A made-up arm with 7 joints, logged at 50 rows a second.
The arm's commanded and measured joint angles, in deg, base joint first. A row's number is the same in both.
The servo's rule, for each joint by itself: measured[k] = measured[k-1] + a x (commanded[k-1-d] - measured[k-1]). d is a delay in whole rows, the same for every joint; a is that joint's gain. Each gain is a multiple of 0.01, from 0.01 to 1. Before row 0 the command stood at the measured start. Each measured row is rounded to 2 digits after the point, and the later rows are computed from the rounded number. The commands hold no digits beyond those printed.
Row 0, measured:
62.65 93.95 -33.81 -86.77 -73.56 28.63 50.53
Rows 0 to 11, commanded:
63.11 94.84 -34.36 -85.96 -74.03 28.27 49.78
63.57 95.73 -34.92 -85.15 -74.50 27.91 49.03
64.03 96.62 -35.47 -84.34 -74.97 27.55 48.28
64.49 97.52 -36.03 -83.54 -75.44 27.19 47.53
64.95 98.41 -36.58 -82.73 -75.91 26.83 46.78
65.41 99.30 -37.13 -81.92 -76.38 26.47 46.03
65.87 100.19 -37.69 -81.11 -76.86 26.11 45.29
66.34 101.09 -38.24 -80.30 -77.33 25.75 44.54
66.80 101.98 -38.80 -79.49 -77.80 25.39 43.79
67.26 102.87 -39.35 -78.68 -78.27 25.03 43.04
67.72 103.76 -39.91 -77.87 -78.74 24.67 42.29
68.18 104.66 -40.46 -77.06 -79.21 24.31 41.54
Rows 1 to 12, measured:
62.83 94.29 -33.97 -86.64 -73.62 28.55 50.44
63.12 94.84 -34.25 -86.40 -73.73 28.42 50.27
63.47 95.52 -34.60 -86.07 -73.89 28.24 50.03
63.87 96.28 -35.01 -85.67 -74.09 28.02 49.73
64.29 97.09 -35.47 -85.20 -74.33 27.77 49.38
64.73 97.93 -35.95 -84.68 -74.60 27.50 48.98
65.17 98.79 -36.45 -84.11 -74.89 27.21 48.54
65.63 99.66 -36.97 -83.50 -75.21 26.90 48.06
66.09 100.54 -37.50 -82.86 -75.55 26.58 47.55
66.55 101.43 -38.04 -82.19 -75.90 26.25 47.01
67.01 102.32 -38.58 -81.50 -76.27 25.92 46.44
67.47 103.21 -39.13 -80.79 -76.65 25.58 45.85
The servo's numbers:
d 0
a 0.39 0.38 0.29 0.16 0.13 0.21 0.12

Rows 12 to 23, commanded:
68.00 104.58 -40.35 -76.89 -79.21 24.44 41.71
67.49 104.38 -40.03 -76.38 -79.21 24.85 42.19
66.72 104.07 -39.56 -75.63 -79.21 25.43 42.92
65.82 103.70 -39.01 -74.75 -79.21 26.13 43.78
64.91 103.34 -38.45 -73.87 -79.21 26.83 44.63
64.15 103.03 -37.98 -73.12 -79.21 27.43 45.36
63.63 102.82 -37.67 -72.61 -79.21 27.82 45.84
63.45 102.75 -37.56 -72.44 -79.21 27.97 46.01
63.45 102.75 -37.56 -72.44 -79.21 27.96 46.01
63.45 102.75 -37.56 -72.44 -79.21 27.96 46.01
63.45 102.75 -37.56 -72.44 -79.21 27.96 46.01
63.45 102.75 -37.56 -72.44 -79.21 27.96 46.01
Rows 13 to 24, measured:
67.68 103.73 -39.48 -80.17 -76.98 25.34 45.35
67.61 103.98 -39.64 -79.56 -77.27 25.24 44.97
67.26 104.01 -39.62 -78.93 -77.52 25.28 44.72
66.70 103.89 -39.44 -78.26 -77.74 25.46 44.61
66.00 103.68 -39.15 -77.56 -77.93 25.75 44.61
65.28 103.43 -38.81 -76.85 -78.10 26.10 44.70
64.64 103.20 -38.48 -76.17 -78.24 26.46 44.84
64.18 103.03 -38.21 -75.57 -78.37 26.78 44.98
63.90 102.92 -38.02 -75.07 -78.48 27.03 45.10
63.72 102.86 -37.89 -74.65 -78.57 27.23 45.21
63.61 102.82 -37.79 -74.30 -78.65 27.38 45.31
63.55 102.79 -37.72 -74.00 -78.72 27.50 45.39

